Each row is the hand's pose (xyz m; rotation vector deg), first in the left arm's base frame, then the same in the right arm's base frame.
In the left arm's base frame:
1: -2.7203 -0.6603 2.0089 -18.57 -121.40 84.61
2: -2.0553 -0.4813 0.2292 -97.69 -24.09 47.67
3: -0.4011 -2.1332 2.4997 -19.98 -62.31 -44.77
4: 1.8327 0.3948 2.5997 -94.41 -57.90 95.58
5: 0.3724 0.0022 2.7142 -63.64 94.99 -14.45
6: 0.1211 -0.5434 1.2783 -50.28 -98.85 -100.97
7: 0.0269 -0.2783 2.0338 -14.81 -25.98 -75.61
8: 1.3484 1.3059 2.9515 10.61 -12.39 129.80
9: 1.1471 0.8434 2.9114 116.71 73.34 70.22
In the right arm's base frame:
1: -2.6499 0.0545 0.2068 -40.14 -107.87 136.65
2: -1.3420 -0.6309 -1.0020 -143.06 -34.81 48.42
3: -0.6441 -0.1178 2.1396 -38.33 -97.81 -16.62
4: 1.2301 2.5305 1.2099 128.72 44.07 -106.51
5: -0.1325 1.8685 1.1410 -91.16 65.18 -50.56
6: 0.2372 0.5562 0.3901 -35.28 -150.73 -73.05
7: -0.1635 1.1637 0.7369 -29.40 -69.54 -56.76
8: 0.5990 3.2890 0.7464 -34.13 22.38 138.23
9: 0.4547 2.8526 0.9580 67.29 83.71 57.33

